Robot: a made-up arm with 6 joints. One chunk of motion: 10 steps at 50 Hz.
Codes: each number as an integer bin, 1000 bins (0 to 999) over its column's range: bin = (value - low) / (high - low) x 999, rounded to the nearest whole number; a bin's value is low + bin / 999 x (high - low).
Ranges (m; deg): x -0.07..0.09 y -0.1..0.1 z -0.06..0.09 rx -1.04..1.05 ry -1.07..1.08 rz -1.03..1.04
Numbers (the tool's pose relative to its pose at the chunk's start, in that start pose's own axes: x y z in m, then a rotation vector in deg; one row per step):
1: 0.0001 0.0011 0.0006 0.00 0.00 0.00
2: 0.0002 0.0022 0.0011 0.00 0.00 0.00
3: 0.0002 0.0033 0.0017 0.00 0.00 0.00
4: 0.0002 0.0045 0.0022 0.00 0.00 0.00
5: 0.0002 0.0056 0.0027 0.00 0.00 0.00
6: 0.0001 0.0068 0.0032 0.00 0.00 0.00
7: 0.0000 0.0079 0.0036 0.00 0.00 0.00
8: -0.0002 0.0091 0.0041 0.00 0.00 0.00
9: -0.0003 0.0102 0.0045 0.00 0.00 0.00
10: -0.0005 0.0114 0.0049 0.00 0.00 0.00
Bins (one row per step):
1: 438 505 404 497 497 497
2: 438 510 407 497 497 497
3: 438 516 411 497 497 497
4: 438 522 414 497 497 497
5: 438 527 418 497 497 497
6: 438 533 421 497 497 497
7: 437 539 424 497 497 497
8: 436 545 427 497 497 497
9: 435 550 430 497 497 497
10: 434 556 432 497 497 497

